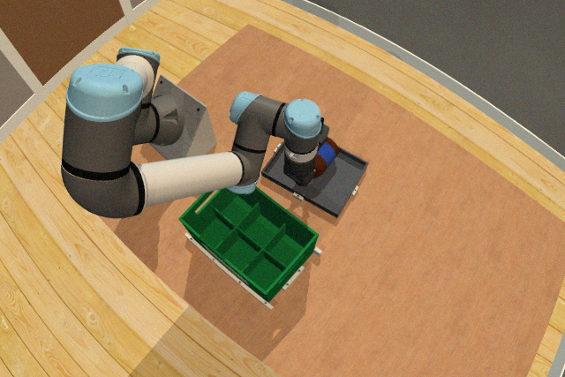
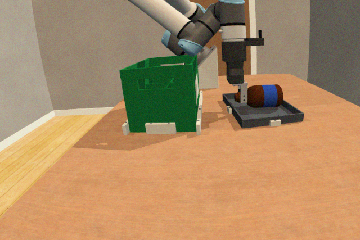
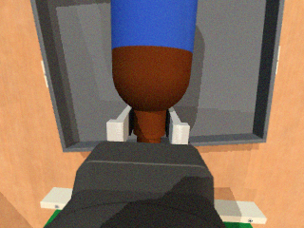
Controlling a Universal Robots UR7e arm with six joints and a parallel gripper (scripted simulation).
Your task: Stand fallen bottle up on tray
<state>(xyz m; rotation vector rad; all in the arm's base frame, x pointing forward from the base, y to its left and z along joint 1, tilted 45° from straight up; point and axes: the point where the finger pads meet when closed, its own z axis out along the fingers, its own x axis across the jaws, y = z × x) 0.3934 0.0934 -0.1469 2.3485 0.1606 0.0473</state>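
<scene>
My gripper is now 10 mm past the bottle, 50 mm to the right of it and 10 mm above it. From my hand the other things lie so: green crate (30 mm ahead, 240 mm to the right, 40 mm above); dark grey tray (50 mm to the left, 40 mm below).
</scene>
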